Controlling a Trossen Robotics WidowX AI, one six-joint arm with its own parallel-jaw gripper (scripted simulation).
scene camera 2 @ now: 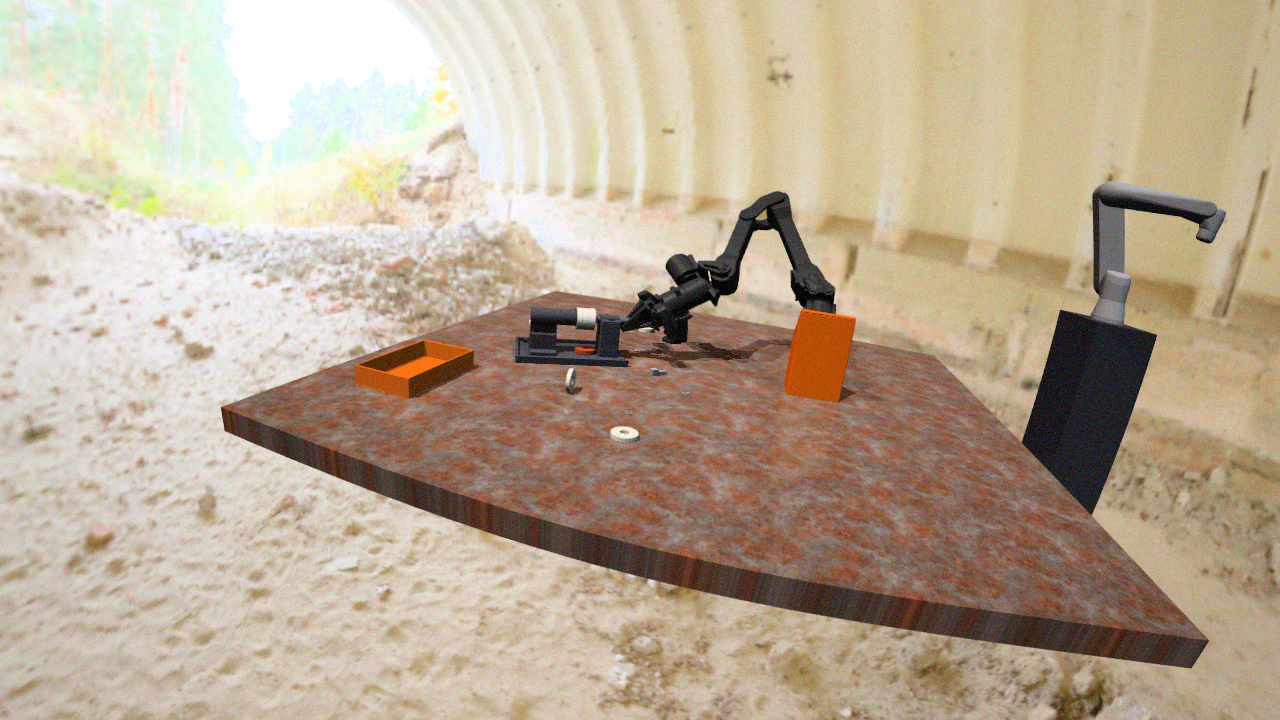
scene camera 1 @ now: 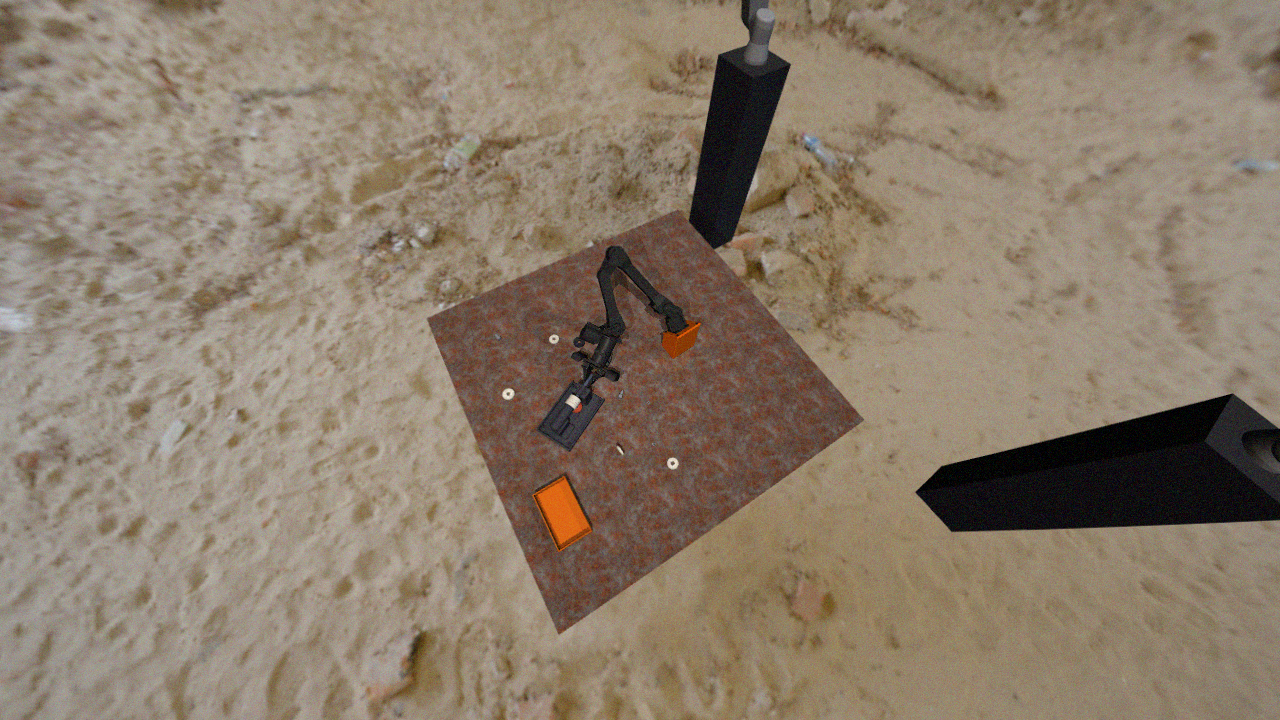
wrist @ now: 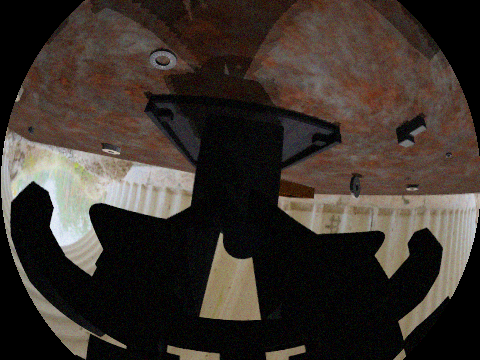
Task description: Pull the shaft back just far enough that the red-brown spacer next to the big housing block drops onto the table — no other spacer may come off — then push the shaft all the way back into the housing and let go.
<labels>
my gripper: scene camera 2; scene camera 1; wrist 237, 194
same spot on my gripper: (scene camera 1: 587, 368) = (scene camera 2: 643, 302)
same spot on housing block: (scene camera 1: 562, 426) = (scene camera 2: 542, 332)
</labels>
